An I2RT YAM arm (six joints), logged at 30 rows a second.
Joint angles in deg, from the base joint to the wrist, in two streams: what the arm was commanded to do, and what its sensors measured. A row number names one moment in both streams.
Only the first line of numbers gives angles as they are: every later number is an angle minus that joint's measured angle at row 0.
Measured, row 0:
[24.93, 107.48, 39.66, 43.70, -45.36, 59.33]
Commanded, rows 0 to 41:
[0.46, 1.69, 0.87, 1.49, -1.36, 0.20]
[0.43, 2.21, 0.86, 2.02, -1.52, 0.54]
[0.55, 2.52, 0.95, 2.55, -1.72, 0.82]
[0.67, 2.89, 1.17, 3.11, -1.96, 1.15]
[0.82, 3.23, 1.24, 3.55, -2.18, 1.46]
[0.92, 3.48, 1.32, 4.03, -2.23, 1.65]
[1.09, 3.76, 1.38, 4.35, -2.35, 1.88]
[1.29, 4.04, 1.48, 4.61, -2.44, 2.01]
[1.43, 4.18, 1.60, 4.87, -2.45, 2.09]
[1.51, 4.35, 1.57, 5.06, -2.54, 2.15]
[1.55, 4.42, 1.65, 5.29, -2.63, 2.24]
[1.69, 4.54, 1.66, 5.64, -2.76, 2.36]
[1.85, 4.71, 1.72, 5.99, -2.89, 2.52]
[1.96, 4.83, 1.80, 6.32, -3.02, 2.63]
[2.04, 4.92, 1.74, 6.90, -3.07, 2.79]
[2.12, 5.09, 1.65, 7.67, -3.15, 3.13]
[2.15, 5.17, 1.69, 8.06, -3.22, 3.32]
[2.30, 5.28, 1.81, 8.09, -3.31, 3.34]
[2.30, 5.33, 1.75, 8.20, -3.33, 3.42]
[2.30, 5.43, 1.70, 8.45, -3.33, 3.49]
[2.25, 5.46, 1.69, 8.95, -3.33, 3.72]
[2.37, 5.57, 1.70, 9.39, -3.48, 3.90]
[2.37, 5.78, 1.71, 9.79, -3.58, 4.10]
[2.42, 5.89, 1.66, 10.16, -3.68, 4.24]
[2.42, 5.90, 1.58, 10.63, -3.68, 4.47]
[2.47, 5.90, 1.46, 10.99, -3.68, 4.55]
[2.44, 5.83, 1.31, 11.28, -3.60, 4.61]
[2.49, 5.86, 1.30, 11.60, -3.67, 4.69]
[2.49, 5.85, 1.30, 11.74, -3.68, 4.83]
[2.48, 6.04, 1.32, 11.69, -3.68, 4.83]
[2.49, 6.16, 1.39, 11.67, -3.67, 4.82]
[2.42, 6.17, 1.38, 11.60, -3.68, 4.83]
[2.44, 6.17, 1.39, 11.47, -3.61, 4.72]
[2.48, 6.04, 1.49, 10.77, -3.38, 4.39]
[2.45, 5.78, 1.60, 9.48, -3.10, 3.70]
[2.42, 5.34, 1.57, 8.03, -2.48, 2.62]
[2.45, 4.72, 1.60, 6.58, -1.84, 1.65]
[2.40, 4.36, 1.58, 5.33, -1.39, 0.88]
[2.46, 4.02, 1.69, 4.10, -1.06, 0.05]
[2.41, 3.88, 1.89, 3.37, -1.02, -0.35]
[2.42, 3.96, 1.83, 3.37, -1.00, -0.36]
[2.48, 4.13, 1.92, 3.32, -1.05, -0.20]
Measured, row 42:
[2.23, 5.07, 1.03, 6.10, -1.80, 1.99]
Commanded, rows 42 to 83:
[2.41, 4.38, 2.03, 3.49, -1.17, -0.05]
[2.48, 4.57, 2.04, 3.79, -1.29, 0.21]
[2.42, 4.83, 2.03, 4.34, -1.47, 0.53]
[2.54, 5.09, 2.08, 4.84, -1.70, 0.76]
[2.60, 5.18, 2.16, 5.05, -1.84, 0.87]
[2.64, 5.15, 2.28, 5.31, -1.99, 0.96]
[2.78, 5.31, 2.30, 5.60, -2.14, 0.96]
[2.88, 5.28, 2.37, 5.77, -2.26, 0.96]
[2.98, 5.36, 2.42, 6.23, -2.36, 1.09]
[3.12, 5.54, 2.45, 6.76, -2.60, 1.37]
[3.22, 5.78, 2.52, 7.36, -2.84, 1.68]
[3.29, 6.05, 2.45, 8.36, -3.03, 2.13]
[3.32, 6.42, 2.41, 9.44, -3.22, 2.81]
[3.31, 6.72, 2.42, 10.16, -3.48, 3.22]
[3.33, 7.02, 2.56, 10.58, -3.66, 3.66]
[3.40, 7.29, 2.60, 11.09, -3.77, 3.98]
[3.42, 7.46, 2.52, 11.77, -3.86, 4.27]
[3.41, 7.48, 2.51, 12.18, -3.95, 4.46]
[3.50, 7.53, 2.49, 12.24, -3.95, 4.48]
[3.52, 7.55, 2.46, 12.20, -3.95, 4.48]
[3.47, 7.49, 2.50, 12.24, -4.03, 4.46]
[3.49, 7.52, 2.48, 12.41, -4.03, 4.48]
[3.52, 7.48, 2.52, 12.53, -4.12, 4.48]
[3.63, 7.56, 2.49, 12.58, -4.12, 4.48]
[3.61, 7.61, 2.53, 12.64, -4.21, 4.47]
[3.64, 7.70, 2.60, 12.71, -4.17, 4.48]
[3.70, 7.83, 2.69, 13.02, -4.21, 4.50]
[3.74, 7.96, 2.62, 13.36, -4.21, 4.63]
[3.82, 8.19, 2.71, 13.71, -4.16, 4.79]
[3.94, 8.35, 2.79, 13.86, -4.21, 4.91]
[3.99, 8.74, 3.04, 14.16, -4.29, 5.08]
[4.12, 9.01, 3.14, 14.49, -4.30, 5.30]
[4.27, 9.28, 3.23, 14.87, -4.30, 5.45]
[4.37, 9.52, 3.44, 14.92, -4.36, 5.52]
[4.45, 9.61, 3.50, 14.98, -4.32, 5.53]
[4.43, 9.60, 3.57, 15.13, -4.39, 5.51]
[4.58, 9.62, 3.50, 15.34, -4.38, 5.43]
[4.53, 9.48, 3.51, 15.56, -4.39, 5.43]
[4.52, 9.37, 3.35, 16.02, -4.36, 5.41]
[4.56, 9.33, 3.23, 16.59, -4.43, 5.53]
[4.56, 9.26, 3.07, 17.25, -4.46, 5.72]
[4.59, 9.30, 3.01, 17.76, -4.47, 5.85]
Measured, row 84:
[3.98, 9.20, 2.45, 13.79, -3.33, 5.27]
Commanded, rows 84 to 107:
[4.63, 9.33, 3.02, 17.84, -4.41, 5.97]
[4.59, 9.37, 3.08, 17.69, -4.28, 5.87]
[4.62, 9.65, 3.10, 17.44, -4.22, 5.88]
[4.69, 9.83, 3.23, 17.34, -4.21, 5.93]
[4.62, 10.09, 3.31, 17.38, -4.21, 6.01]
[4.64, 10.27, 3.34, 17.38, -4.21, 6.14]
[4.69, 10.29, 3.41, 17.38, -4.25, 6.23]
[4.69, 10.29, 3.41, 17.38, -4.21, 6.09]
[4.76, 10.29, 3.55, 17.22, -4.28, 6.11]
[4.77, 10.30, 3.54, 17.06, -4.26, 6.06]
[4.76, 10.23, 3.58, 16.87, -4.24, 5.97]
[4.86, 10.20, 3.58, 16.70, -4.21, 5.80]
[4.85, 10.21, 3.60, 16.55, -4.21, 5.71]
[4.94, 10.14, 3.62, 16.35, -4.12, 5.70]
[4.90, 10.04, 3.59, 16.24, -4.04, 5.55]
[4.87, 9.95, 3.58, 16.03, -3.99, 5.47]
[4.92, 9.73, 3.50, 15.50, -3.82, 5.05]
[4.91, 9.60, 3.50, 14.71, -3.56, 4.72]
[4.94, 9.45, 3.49, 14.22, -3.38, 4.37]
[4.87, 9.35, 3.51, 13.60, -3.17, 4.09]
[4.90, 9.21, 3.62, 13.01, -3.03, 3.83]
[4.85, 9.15, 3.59, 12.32, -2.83, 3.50]
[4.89, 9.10, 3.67, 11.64, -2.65, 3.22]
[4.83, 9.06, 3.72, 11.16, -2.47, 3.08]
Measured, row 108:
[4.54, 9.27, 2.60, 13.31, -3.04, 4.90]
